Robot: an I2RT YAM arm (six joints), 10 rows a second.
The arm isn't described. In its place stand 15 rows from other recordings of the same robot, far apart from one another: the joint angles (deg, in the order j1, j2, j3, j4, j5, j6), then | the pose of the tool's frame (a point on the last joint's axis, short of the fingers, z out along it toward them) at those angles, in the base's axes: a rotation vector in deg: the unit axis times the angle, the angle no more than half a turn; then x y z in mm.
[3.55, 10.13, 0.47, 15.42, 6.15, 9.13] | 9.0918, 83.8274, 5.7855, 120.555, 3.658, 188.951
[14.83, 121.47, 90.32, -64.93, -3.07, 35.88] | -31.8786, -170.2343, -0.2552, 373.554, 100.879, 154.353
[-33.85, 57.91, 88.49, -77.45, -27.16, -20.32] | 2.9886, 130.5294, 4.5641, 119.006, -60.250, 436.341
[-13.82, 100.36, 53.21, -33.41, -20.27, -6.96] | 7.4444, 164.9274, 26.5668, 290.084, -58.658, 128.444
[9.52, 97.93, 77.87, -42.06, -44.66, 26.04] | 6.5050, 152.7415, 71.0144, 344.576, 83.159, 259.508
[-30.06, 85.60, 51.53, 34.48, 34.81, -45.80] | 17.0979, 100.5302, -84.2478, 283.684, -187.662, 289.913
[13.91, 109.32, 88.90, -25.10, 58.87, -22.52] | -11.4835, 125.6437, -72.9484, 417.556, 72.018, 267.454
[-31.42, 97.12, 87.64, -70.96, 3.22, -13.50] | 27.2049, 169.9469, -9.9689, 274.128, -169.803, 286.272
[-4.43, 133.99, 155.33, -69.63, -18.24, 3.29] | 0.8616, 136.9941, 21.4320, 480.879, -26.079, 367.997
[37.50, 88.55, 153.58, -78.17, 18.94, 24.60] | 1.9748, 103.8625, 27.4288, 139.687, 92.621, 600.367
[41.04, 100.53, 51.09, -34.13, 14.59, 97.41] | 78.5461, 144.0818, 1.1671, 221.065, 180.551, 118.168
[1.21, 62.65, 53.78, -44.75, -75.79, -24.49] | -52.2628, 101.7094, 77.1105, 198.335, 38.708, 302.883
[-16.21, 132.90, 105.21, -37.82, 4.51, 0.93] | 24.5625, 154.0437, -10.5885, 469.661, -139.453, 146.534
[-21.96, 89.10, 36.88, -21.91, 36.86, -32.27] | 7.2523, -166.3964, 59.9184, 215.895, -110.077, 122.010
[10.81, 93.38, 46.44, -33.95, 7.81, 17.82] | 11.2545, 168.7062, -7.8526, 260.204, 44.759, 131.111
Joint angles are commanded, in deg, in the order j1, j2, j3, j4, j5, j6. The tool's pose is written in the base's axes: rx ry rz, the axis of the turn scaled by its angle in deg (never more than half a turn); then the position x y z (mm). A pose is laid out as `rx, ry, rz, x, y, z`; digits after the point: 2 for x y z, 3 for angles.
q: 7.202, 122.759, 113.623, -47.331, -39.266, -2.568
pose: -26.927, 138.280, 51.633, 463.84, 81.32, 271.19
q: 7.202, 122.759, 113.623, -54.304, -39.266, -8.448
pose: -31.895, 142.251, 51.446, 453.23, 79.98, 265.01
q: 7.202, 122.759, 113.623, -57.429, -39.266, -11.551
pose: -34.780, 143.674, 51.392, 448.25, 79.35, 262.67
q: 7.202, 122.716, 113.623, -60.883, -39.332, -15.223
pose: -38.351, 144.919, 51.490, 442.49, 78.66, 260.75
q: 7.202, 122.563, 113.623, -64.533, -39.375, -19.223
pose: -42.356, 145.910, 51.684, 436.00, 77.86, 259.87
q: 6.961, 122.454, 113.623, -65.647, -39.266, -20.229
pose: -43.014, 146.351, 51.589, 434.18, 75.71, 260.09
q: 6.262, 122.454, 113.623, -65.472, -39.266, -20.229
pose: -42.116, 146.292, 51.291, 435.37, 70.44, 260.17
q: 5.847, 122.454, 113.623, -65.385, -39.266, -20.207
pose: -41.554, 146.283, 51.126, 436.01, 67.30, 260.21
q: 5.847, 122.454, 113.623, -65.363, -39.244, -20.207
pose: -41.558, 146.275, 51.087, 436.05, 67.29, 260.22
